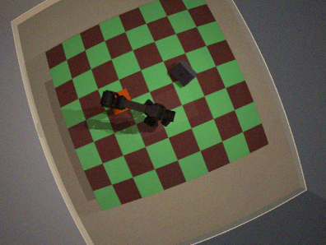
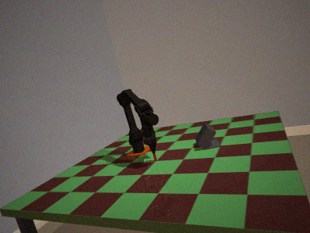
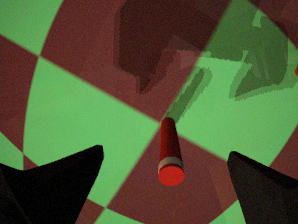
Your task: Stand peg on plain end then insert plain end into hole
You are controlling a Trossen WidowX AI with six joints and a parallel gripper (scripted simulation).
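My gripper tip is now right at the red peg. Also, from my gripper tip: grey sloped panel (270 mm ahead, 140 mm to the left).
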